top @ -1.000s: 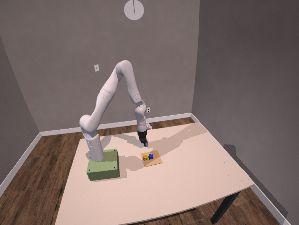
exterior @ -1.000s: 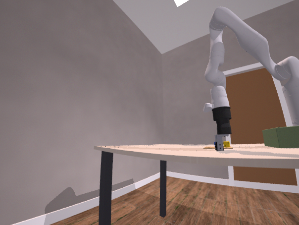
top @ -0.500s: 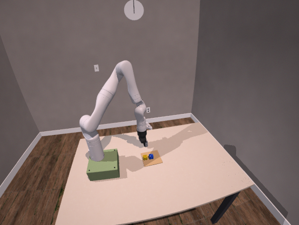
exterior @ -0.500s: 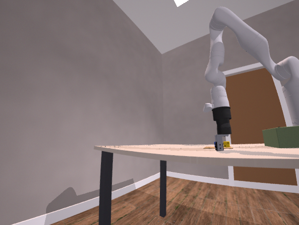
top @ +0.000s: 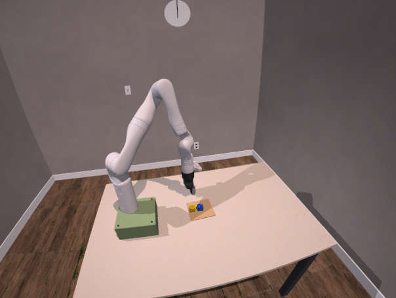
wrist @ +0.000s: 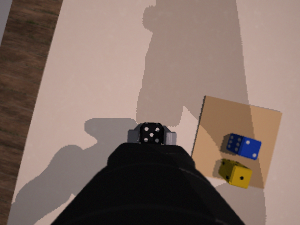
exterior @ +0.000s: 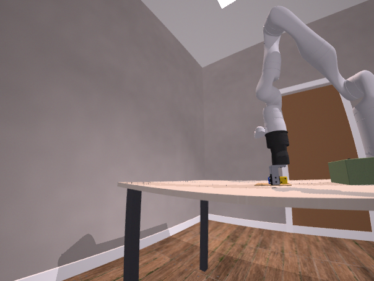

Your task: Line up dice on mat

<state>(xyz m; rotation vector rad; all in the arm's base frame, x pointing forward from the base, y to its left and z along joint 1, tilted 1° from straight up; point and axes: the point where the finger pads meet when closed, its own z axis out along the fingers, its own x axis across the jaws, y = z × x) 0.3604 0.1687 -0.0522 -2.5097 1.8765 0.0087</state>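
The blue die is 15 cm to the right of my hand, 3 cm ahead of it and 1 cm below it. Also, from my hand: yellow die (15 cm to the right, 2 cm behind, 1 cm below); tan mat (15 cm to the right, 3 cm below, 3 cm ahead); black die (right at my hand).
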